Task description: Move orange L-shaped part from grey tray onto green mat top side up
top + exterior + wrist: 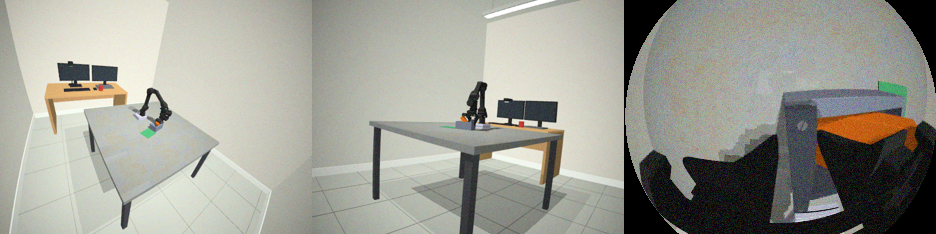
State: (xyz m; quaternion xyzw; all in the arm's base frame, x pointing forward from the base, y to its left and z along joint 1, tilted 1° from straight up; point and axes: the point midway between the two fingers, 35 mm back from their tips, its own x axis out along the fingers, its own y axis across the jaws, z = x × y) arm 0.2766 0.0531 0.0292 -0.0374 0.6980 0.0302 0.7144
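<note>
Right now my gripper tip is 50 mm to the left of the orange L-shaped part and 10 mm below it. Also, from my gripper tip: green mat 220 mm to the right, 50 mm below, 10 mm ahead.
</note>
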